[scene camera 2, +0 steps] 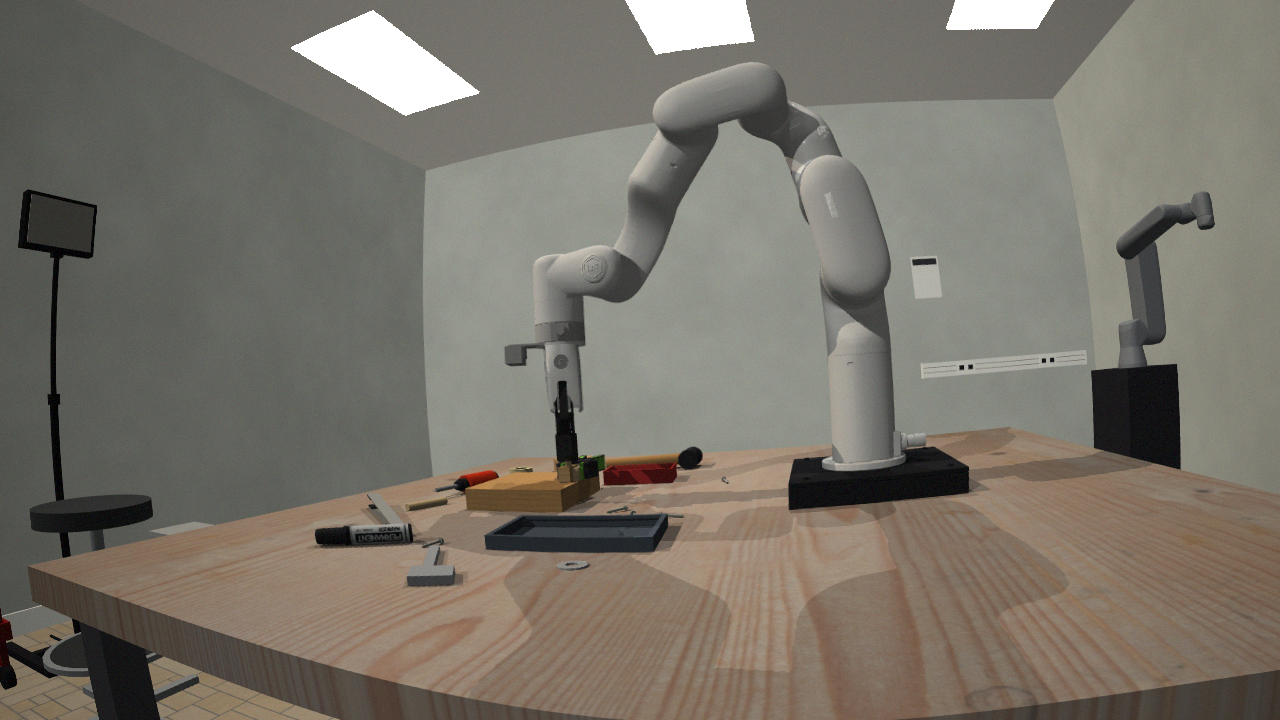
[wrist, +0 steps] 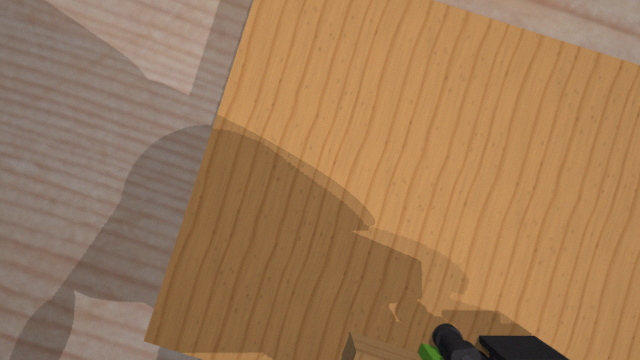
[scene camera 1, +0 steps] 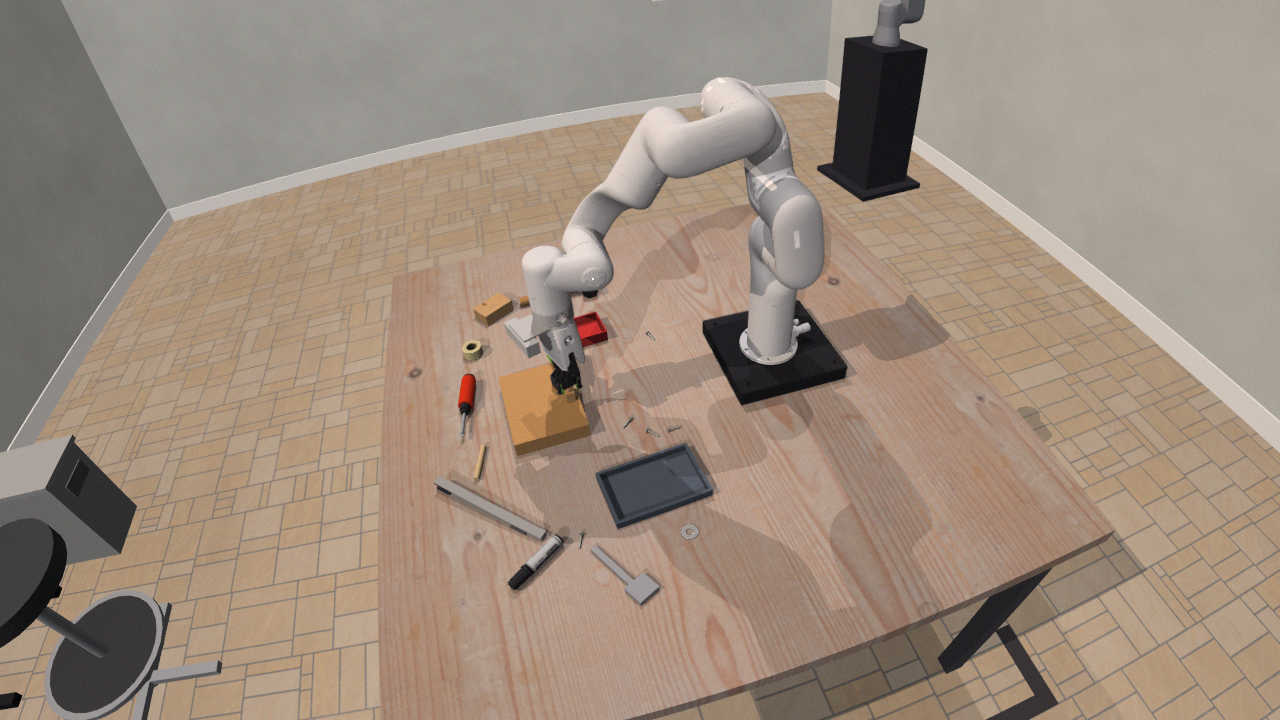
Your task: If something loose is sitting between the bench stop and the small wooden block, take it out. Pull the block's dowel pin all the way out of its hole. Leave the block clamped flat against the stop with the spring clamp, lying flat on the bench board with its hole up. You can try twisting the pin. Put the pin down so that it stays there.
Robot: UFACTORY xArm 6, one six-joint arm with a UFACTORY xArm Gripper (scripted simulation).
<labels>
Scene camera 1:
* my gripper: 567, 383
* bench board: 538, 417
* red tray: 588, 325
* grey tray: 636, 488
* marker: 551, 546
</labels>
